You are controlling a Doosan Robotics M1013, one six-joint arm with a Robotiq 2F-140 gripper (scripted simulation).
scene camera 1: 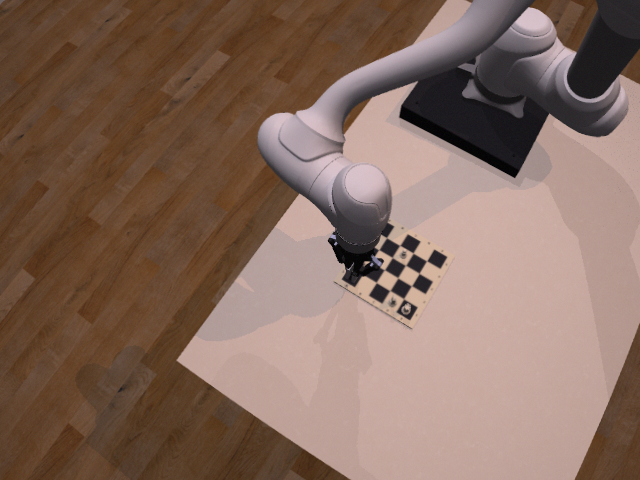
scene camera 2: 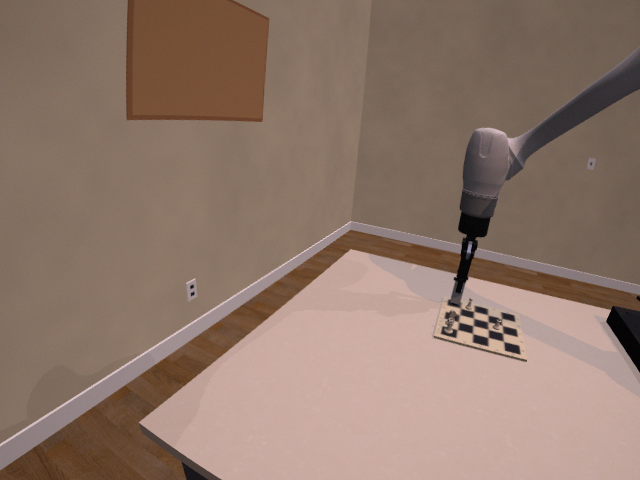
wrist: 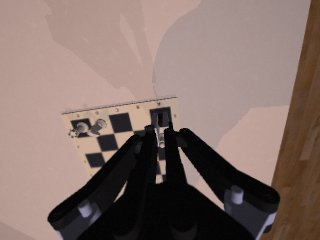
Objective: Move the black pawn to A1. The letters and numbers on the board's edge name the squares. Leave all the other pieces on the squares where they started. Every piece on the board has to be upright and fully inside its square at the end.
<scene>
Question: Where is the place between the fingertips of the gripper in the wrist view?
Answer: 161,119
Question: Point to a chessboard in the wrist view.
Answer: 123,121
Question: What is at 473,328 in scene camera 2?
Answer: A chessboard.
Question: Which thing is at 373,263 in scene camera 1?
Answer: The gripper.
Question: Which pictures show the gripper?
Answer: Scene camera 1, scene camera 2 and the wrist view: all of them.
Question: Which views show the chessboard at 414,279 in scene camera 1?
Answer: Scene camera 1, scene camera 2 and the wrist view: all of them.
</scene>
